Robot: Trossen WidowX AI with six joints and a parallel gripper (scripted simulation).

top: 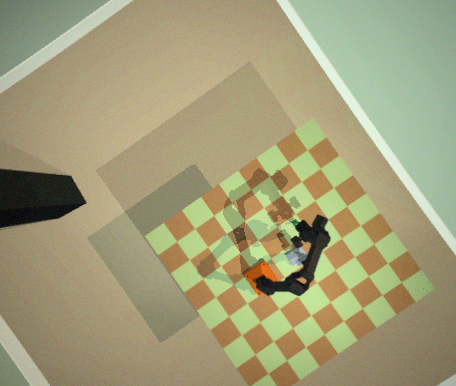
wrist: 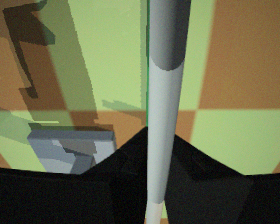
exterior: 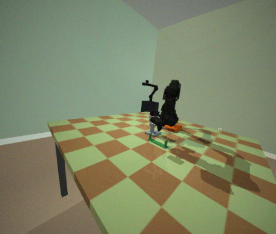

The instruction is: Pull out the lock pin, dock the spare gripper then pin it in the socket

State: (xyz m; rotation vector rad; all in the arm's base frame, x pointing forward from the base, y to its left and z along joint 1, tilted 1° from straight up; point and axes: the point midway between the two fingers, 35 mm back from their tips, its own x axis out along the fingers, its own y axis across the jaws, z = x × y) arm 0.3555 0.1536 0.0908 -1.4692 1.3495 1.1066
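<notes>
Right now my gripper tip is 50 mm above the green rest, 10 mm to the right of it and 10 mm short of it. From my gripper tip the other things lie so: mount (110 mm to the right, 80 mm behind, 30 mm below); then spare gripper (120 mm to the right, 80 mm behind, 50 mm above).
</notes>
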